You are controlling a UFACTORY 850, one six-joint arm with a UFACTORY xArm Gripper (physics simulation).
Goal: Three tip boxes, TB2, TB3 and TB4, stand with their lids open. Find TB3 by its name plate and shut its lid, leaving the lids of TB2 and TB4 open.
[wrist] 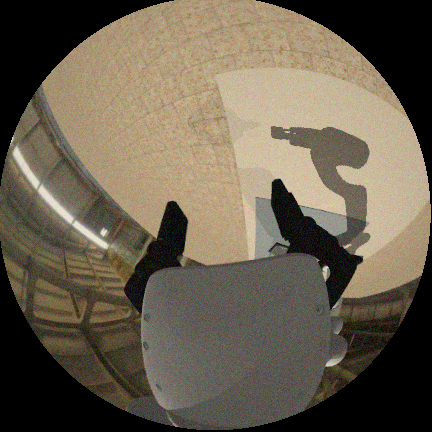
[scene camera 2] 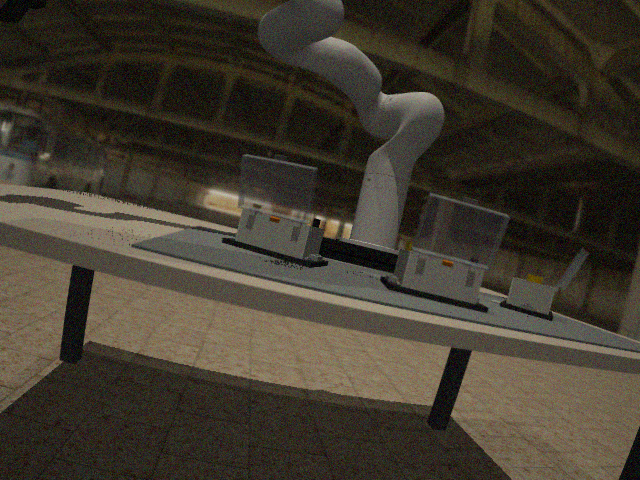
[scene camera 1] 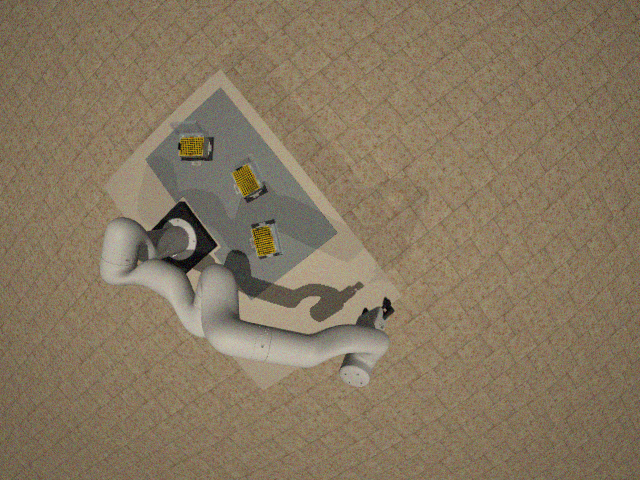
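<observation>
Three white tip boxes stand apart on the mat, with yellow inside and clear lids raised. One box (scene camera 1: 191, 147) (scene camera 2: 528, 295) is at the far end, one (scene camera 1: 246, 179) (scene camera 2: 442, 277) in the middle, and one (scene camera 1: 264, 241) (scene camera 2: 276, 235) at the end nearer the forearm. In scene camera 2 the far box's lid (scene camera 2: 572, 268) leans back; the middle lid (scene camera 2: 465, 229) and the near lid (scene camera 2: 278, 183) stand up. No name plate is legible, so I cannot tell which box is TB3. My gripper (scene camera 1: 376, 306) (wrist: 224, 200) is open and empty, high near the table's corner, away from the boxes.
The blue-grey mat (scene camera 1: 307, 224) (scene camera 2: 206, 248) (wrist: 265, 220) lies on the beige table (scene camera 1: 336, 271) (scene camera 2: 258, 304) (wrist: 300, 95). The arm's black base plate (scene camera 1: 205, 242) stands beside the mat. The forearm (scene camera 1: 289, 347) reaches over the table's side. Part of a box (wrist: 278, 248) shows behind the right finger.
</observation>
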